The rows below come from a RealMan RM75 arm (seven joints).
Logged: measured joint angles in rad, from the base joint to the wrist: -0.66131 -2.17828 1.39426 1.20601 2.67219 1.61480 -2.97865; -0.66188 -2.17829 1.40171 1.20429 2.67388 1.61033 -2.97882; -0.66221 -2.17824 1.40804 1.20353 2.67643 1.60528 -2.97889; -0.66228 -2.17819 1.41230 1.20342 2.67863 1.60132 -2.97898; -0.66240 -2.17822 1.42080 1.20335 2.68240 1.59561 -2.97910; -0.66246 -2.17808 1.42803 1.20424 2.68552 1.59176 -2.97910; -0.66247 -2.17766 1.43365 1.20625 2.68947 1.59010 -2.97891; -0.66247 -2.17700 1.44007 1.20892 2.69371 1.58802 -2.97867; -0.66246 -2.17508 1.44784 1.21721 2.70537 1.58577 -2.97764; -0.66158 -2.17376 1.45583 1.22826 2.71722 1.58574 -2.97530; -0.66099 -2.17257 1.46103 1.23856 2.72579 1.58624 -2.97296; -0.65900 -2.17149 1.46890 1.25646 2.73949 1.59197 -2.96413; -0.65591 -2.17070 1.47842 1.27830 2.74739 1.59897 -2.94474; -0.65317 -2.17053 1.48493 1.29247 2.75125 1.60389 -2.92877; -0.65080 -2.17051 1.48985 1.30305 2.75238 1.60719 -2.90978; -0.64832 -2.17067 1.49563 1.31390 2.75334 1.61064 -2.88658; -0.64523 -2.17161 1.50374 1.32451 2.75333 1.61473 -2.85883; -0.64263 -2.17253 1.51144 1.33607 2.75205 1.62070 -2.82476; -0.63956 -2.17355 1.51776 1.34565 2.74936 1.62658 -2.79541
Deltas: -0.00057 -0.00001 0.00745 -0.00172 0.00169 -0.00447 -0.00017; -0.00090 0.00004 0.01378 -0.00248 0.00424 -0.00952 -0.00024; -0.00097 0.00009 0.01804 -0.00259 0.00644 -0.01348 -0.00033; -0.00109 0.00006 0.02654 -0.00266 0.01021 -0.01919 -0.00045; -0.00115 0.00020 0.03377 -0.00177 0.01333 -0.02304 -0.00045; -0.00116 0.00062 0.03939 0.00024 0.01728 -0.02470 -0.00026; -0.00116 0.00128 0.04581 0.00291 0.02152 -0.02678 -0.00002; -0.00115 0.00320 0.05358 0.01120 0.03318 -0.02903 0.00101; -0.00027 0.00452 0.06157 0.02225 0.04503 -0.02906 0.00335; 0.00032 0.00571 0.06677 0.03255 0.05360 -0.02856 0.00569; 0.00231 0.00679 0.07464 0.05045 0.06730 -0.02283 0.01452; 0.00540 0.00758 0.08416 0.07229 0.07520 -0.01583 0.03391; 0.00814 0.00775 0.09067 0.08646 0.07906 -0.01091 0.04988; 0.01051 0.00777 0.09559 0.09704 0.08019 -0.00761 0.06887; 0.01299 0.00761 0.10137 0.10789 0.08115 -0.00416 0.09207; 0.01608 0.00667 0.10948 0.11850 0.08114 -0.00007 0.11982; 0.01868 0.00575 0.11718 0.13006 0.07986 0.00590 0.15389; 0.02175 0.00473 0.12350 0.13964 0.07717 0.01178 0.18324
